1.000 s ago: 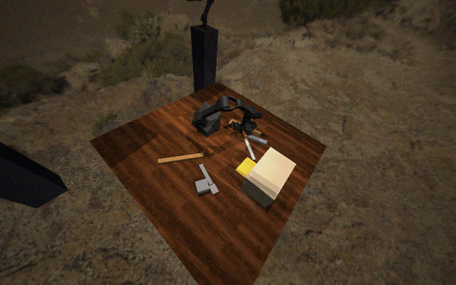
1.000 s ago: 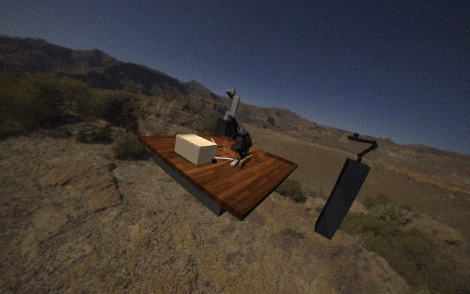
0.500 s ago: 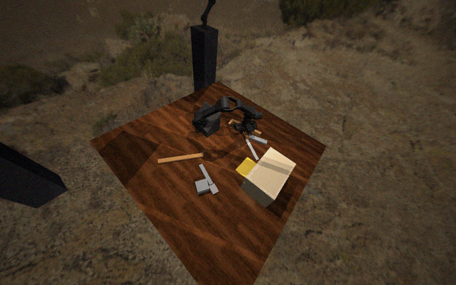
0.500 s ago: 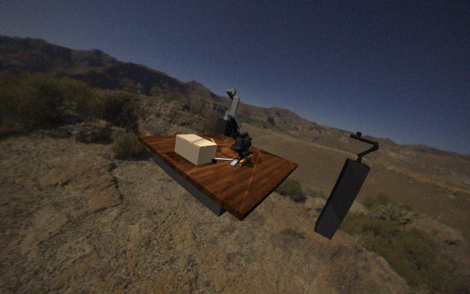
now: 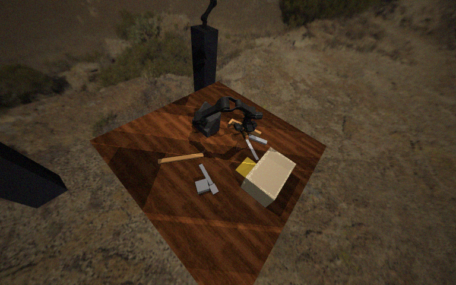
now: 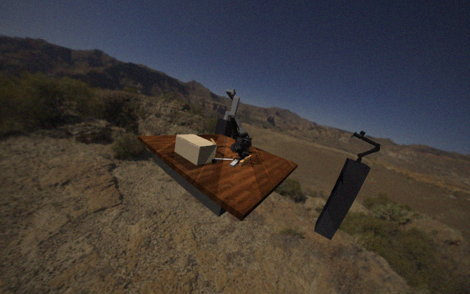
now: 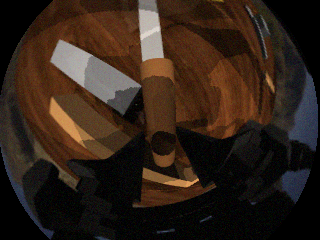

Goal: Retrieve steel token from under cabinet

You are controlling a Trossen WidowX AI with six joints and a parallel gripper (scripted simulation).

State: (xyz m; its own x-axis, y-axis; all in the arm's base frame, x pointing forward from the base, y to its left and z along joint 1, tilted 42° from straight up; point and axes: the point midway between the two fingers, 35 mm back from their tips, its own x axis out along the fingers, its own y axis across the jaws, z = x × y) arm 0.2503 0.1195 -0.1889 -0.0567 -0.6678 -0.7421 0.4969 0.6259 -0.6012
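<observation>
The grey bar is 130 mm ahead of my gripper tip and 20 mm to the left of it. Also, from my gripper tip: steel token: 270 mm ahead, 210 mm to the right, 10 mm below; wooden stick: 520 mm to the right, 160 mm behind; grey scraper: 500 mm to the right, 100 mm ahead.
</observation>
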